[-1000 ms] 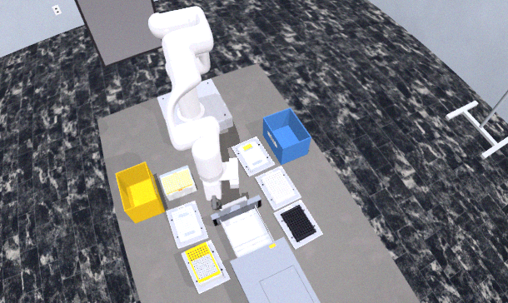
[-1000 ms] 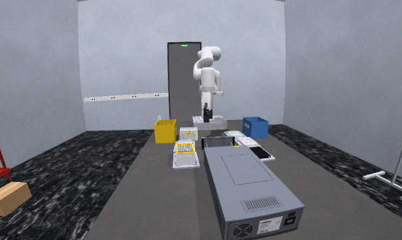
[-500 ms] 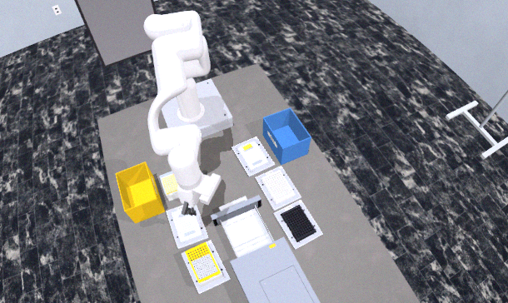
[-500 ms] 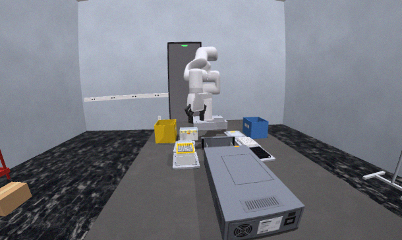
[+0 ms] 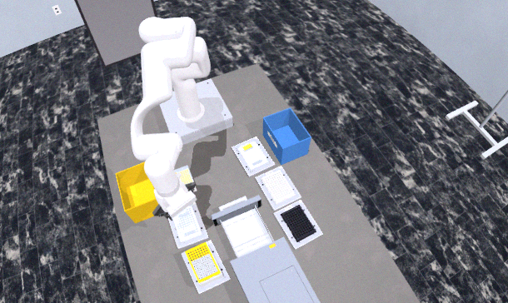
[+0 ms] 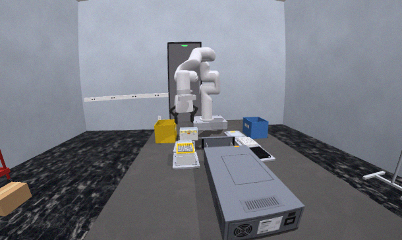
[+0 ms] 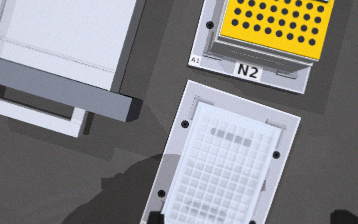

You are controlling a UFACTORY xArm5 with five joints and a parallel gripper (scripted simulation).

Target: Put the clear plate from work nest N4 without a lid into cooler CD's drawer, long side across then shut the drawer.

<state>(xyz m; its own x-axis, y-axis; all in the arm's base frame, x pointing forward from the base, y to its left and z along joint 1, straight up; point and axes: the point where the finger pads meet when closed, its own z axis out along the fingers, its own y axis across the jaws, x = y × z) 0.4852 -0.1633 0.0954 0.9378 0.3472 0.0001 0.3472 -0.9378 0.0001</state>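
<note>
My gripper is now 140 mm above the clear plate. Also, from my hand: yellow bin: 170 mm behind, 140 mm to the right, 120 mm below; then work nest N4: 160 mm below; then yellow-framed rack: 180 mm ahead, 110 mm below.
</note>
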